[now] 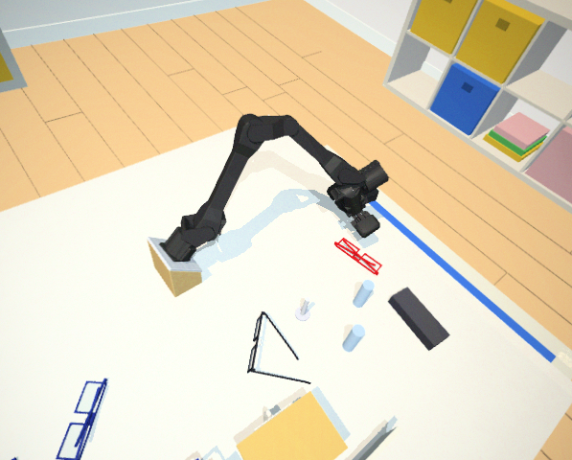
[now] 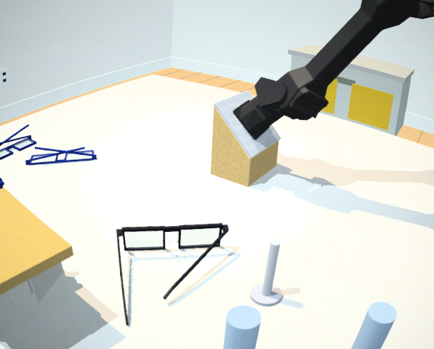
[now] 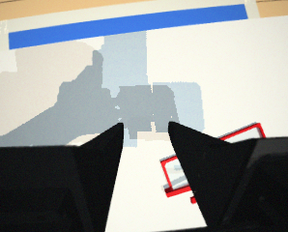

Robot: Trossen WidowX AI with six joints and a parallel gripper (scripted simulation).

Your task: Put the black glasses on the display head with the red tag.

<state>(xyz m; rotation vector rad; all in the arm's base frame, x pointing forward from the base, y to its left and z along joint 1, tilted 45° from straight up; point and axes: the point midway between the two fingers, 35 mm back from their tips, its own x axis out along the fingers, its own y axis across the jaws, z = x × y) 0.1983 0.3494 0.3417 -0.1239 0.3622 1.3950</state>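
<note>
Right now the black glasses is 15 cm ahead of my gripper tip, 45 cm to the right of it and 3 cm below it. Also, from my gripper tip: grey post (11 cm ahead, 33 cm to the right, 3 cm below); then dark case (32 cm ahead, 10 cm to the right, 3 cm below).
</note>
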